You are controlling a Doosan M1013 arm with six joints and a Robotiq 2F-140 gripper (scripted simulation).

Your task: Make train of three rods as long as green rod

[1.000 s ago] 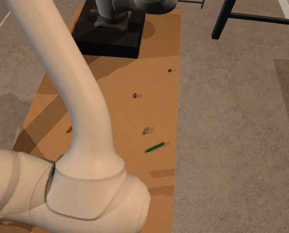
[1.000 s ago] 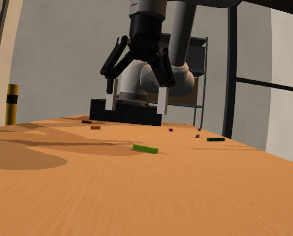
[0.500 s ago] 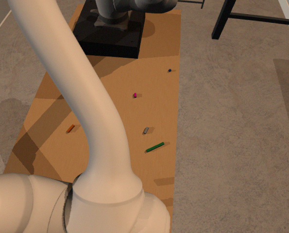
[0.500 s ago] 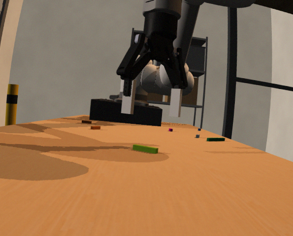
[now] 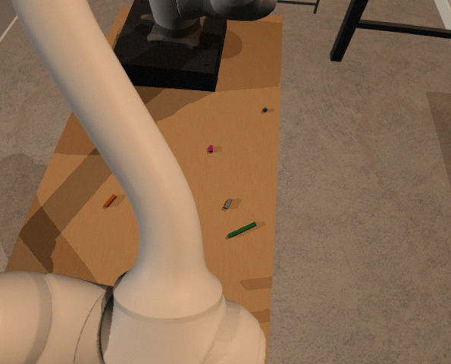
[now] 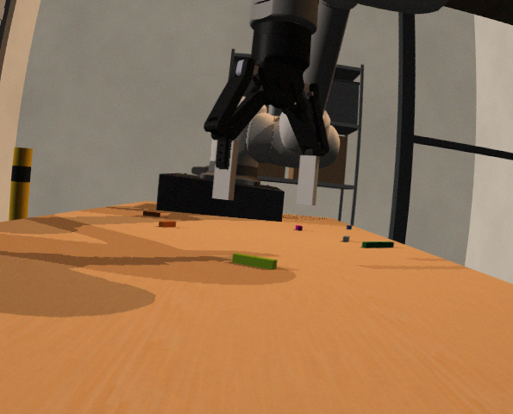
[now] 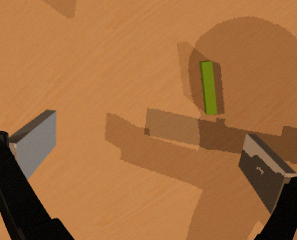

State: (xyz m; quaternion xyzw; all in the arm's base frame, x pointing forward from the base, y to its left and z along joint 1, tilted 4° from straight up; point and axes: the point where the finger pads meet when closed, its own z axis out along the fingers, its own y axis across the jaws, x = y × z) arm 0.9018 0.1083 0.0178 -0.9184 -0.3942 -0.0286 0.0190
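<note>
Now: the blue rod 660 mm behind my hand, 230 mm to the left of it and 70 mm below it. From my hand the other things lie so: green rod: 240 mm behind, 210 mm to the left, 70 mm below; lime rod: 70 mm below, 60 mm ahead, 10 mm to the right; grey rod: 310 mm behind, 160 mm to the left, 70 mm below.
</note>
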